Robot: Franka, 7 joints.
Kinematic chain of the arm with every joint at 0, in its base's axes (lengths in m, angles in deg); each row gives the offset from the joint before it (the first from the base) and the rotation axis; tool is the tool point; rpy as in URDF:
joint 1: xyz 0 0 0.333 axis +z
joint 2: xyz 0 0 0 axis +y
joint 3: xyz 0 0 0.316 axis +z
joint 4: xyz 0.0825 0 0 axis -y
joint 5: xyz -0.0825 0 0.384 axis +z
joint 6: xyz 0 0 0 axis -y
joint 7: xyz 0.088 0 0 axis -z
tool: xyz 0 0 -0.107 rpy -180 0 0
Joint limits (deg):
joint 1: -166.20..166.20
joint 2: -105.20..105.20
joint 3: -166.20..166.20
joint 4: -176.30..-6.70
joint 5: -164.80..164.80
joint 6: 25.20..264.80
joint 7: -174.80..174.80
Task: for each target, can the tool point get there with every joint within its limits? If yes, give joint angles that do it. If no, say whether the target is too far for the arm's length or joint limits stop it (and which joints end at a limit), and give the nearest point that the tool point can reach.
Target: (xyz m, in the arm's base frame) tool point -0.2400 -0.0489 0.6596
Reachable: yes | joints -135.34 -65.68 -18.85 -137.95 -2.08 100.11 120.69
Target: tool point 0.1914 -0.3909 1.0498
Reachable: yes | joints 88.42 -18.99 -137.96 -24.14 -108.13 168.78 -133.13
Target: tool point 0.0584 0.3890 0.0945
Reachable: yes | joints 109.91 56.48 -39.27 -113.55 -132.62 234.93 108.86
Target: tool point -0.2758 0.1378 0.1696
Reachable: yes | joints 50.32 -48.31 97.59 -162.91 -74.65 213.05 96.52
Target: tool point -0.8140 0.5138 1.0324
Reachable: no: too far | nearest point -0.5869 0.3705 0.8373 | short by 0.332 m
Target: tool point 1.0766 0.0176 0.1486
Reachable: no: too far | nearest point 0.8455 0.0138 0.1882 | short by 0.235 m
